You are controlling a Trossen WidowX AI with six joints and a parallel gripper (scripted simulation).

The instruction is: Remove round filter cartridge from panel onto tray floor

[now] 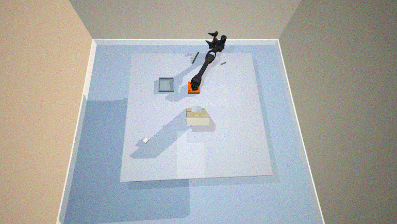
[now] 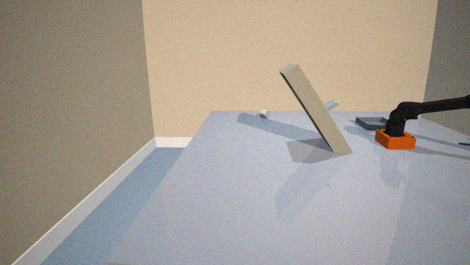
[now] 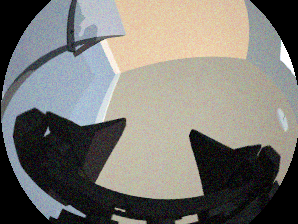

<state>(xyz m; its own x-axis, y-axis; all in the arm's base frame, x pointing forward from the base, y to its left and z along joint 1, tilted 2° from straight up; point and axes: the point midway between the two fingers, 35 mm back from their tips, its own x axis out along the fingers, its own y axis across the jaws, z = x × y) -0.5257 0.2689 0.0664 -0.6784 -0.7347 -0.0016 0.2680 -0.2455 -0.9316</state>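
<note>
The white round filter cartridge lies 93 cm ahead of my gripper tip, 31 cm to the right of it and 13 cm above it. The rest, counted from my gripper tip: dark thin stick (29 cm ahead, 13 cm to the left, 10 cm below); beige service panel (88 cm ahead, 30 cm to the right, 5 cm above); grey tray (51 cm to the right, 45 cm ahead, 10 cm below).
</note>
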